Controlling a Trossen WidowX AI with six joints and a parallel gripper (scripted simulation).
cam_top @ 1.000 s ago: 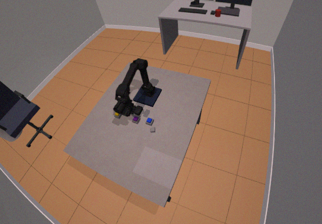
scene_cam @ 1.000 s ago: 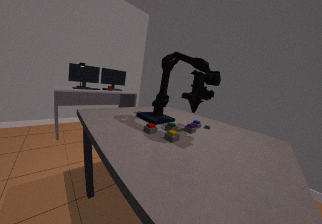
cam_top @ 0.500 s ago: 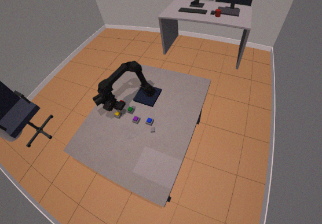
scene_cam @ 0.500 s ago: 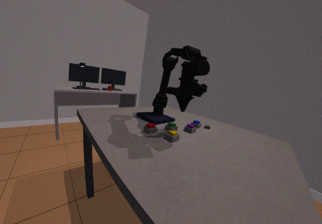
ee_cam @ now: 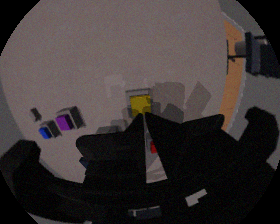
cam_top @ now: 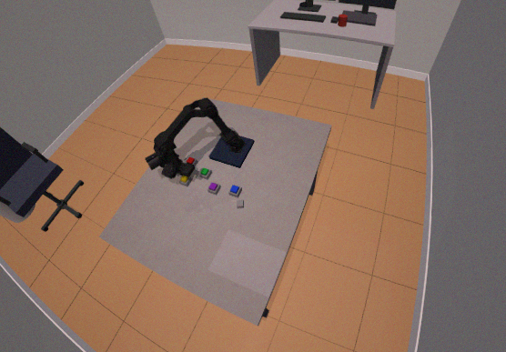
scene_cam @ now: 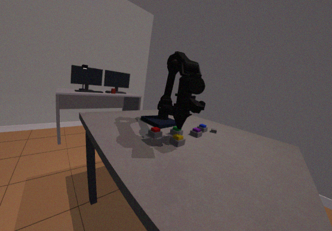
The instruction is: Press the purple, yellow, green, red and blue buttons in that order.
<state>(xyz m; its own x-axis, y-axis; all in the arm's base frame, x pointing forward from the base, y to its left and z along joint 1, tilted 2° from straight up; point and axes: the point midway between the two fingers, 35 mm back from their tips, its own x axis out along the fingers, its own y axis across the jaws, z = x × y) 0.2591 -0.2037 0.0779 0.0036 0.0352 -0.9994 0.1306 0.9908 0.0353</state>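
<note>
The yellow button is 40 mm below my gripper tip. Also, from my gripper tip: purple button: 170 mm to the left, 40 mm below, 10 mm ahead; green button: 90 mm to the left, 60 mm behind, 40 mm below; red button: 110 mm behind, 40 mm below, 20 mm to the right.
</note>
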